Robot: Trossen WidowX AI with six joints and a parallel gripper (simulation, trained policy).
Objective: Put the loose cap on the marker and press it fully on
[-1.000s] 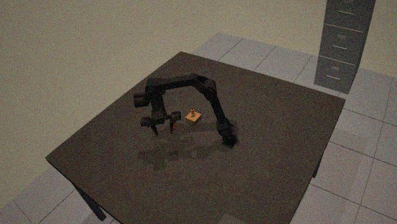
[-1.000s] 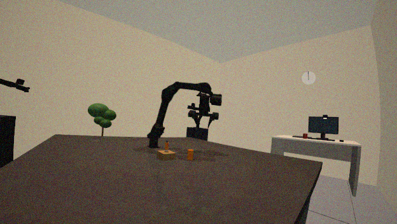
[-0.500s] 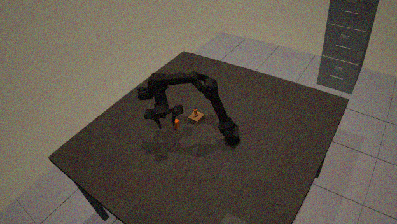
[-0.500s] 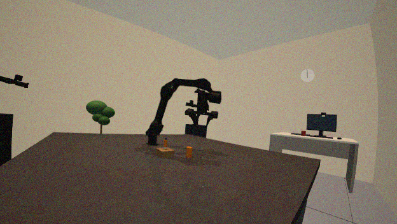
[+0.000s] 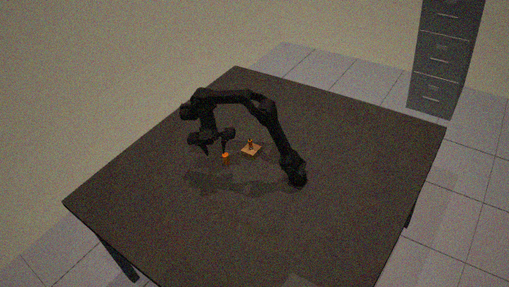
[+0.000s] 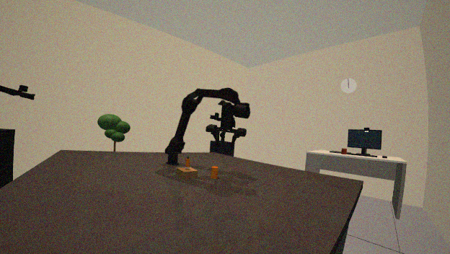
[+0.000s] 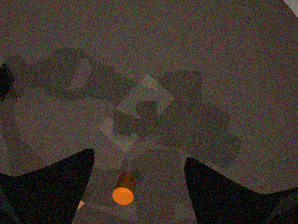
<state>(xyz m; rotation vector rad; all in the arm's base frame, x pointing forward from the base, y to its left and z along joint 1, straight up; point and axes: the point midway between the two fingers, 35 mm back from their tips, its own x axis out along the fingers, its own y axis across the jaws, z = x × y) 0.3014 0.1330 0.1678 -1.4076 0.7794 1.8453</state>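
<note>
My gripper tip is now 40 mm short of the orange cap, 80 mm to the left of it and 110 mm above it. Round my gripper tip: orange marker: 30 mm behind, 180 mm to the right, 70 mm below; tan holder block: 30 mm behind, 180 mm to the right, 120 mm below.
</note>
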